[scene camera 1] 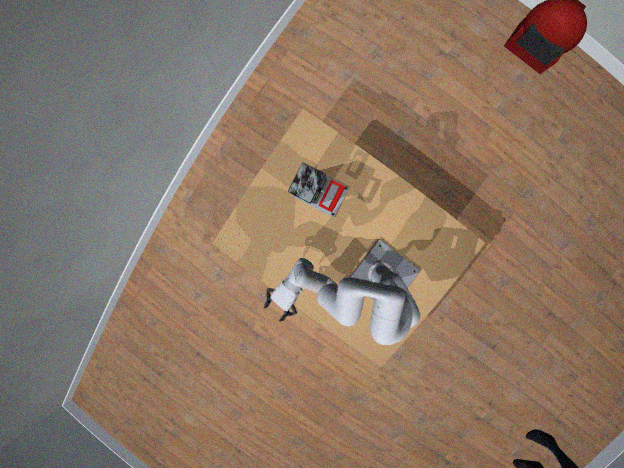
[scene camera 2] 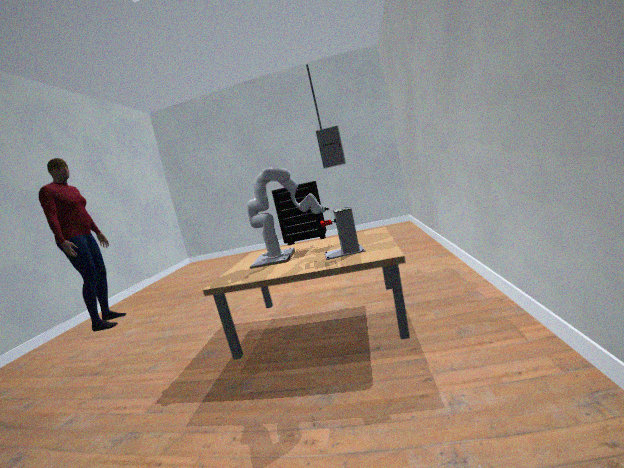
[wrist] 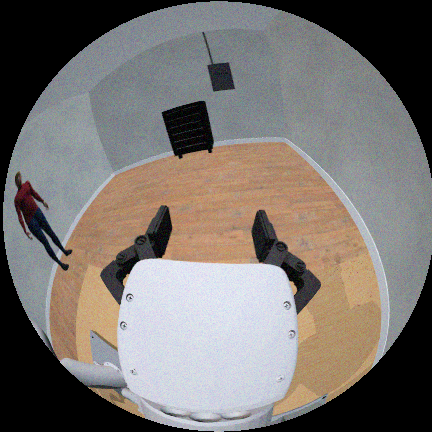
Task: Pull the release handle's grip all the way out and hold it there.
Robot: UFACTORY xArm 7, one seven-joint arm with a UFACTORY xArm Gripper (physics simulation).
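The release handle has a red rectangular grip (scene camera 1: 339,197) (scene camera 2: 326,222) on the side of an upright grey housing (scene camera 1: 306,183) (scene camera 2: 346,231). The grip sits on the housing's side that faces the arm's base, above the handle's base plate. A short dark link shows between grip and housing in scene camera 2. My gripper (scene camera 1: 274,312) (wrist: 211,218) is wide open and empty. It is well apart from the grip, out past the table edge in scene camera 1, with its fingers pointing away from the handle. The grip does not show in the wrist view.
The arm's base plate (scene camera 1: 410,269) (scene camera 2: 258,261) is on the wooden table (scene camera 1: 302,128) (scene camera 2: 302,276). A black drawer cabinet (scene camera 2: 300,216) (wrist: 189,129) and a grey wall box (scene camera 2: 330,147) (wrist: 221,76) are beyond the table. A person (scene camera 2: 70,211) (wrist: 31,207) stands off to one side.
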